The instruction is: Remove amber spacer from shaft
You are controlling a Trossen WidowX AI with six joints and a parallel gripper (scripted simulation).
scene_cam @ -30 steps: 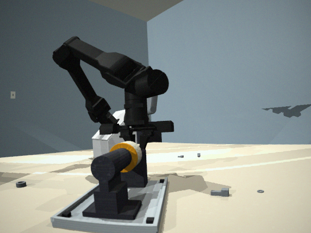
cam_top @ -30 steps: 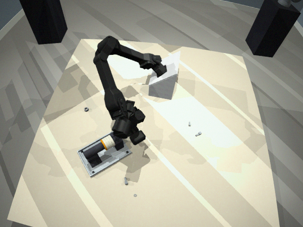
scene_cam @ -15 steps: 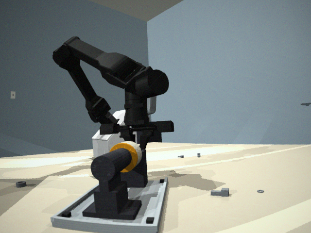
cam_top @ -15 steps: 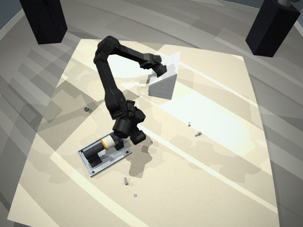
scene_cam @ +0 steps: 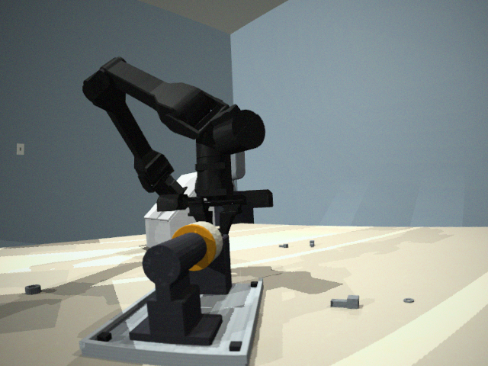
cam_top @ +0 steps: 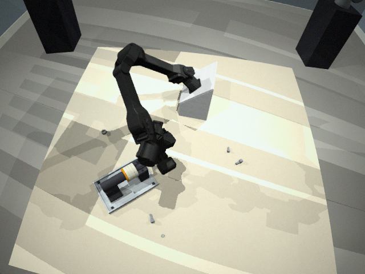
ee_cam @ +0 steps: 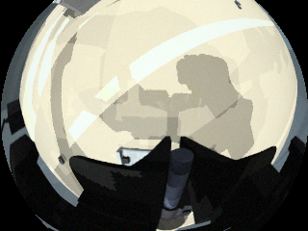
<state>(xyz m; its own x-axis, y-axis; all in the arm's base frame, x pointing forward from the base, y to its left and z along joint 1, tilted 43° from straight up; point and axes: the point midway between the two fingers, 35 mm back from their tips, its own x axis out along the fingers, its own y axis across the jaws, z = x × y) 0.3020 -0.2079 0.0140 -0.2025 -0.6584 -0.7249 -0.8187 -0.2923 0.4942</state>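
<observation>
Now: the grey-blue shaft 6 cm to the right of my gripper tip, 4 cm ahead of it and 3 cm above it. Round my gripper tip: nut: 25 cm to the right, 17 cm behind, 4 cm below; then cream spacer: 9 cm to the right, 6 cm ahead, 3 cm above; then amber spacer: 12 cm to the right, 8 cm ahead, 3 cm above.
</observation>
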